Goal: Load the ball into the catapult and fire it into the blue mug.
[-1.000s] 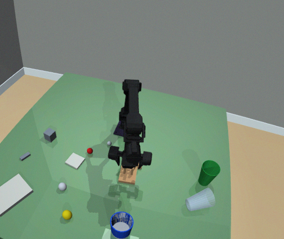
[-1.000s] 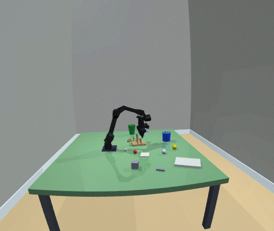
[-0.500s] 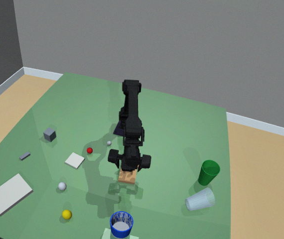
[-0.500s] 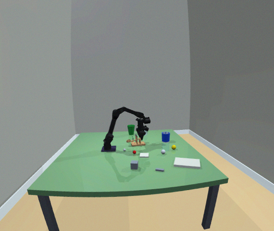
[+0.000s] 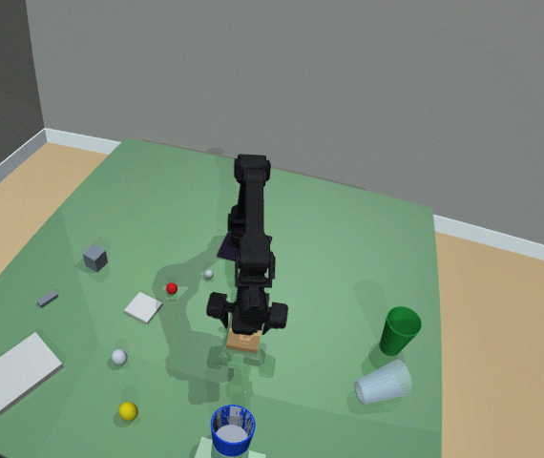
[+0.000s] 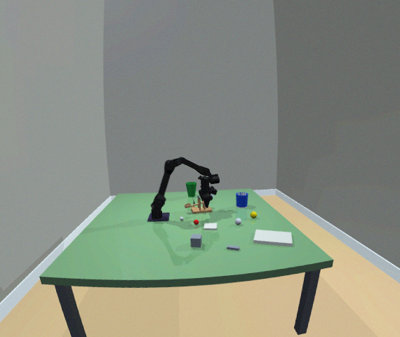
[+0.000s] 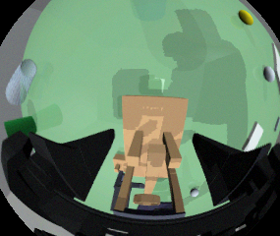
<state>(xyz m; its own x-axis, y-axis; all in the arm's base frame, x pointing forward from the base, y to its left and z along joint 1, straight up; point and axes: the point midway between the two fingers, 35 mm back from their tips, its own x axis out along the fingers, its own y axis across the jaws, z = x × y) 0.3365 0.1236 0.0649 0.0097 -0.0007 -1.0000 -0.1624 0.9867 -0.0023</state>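
Right now the red ball is 70 mm behind my gripper tip, 230 mm to the right of it and 20 mm below it. Also, from my gripper tip: white tile (10 mm ahead, 280 mm to the right, 30 mm below); then small white ball (170 mm behind, 160 mm to the right, 30 mm below); then wooden catapult (70 mm behind, 10 mm to the left, 10 mm above).
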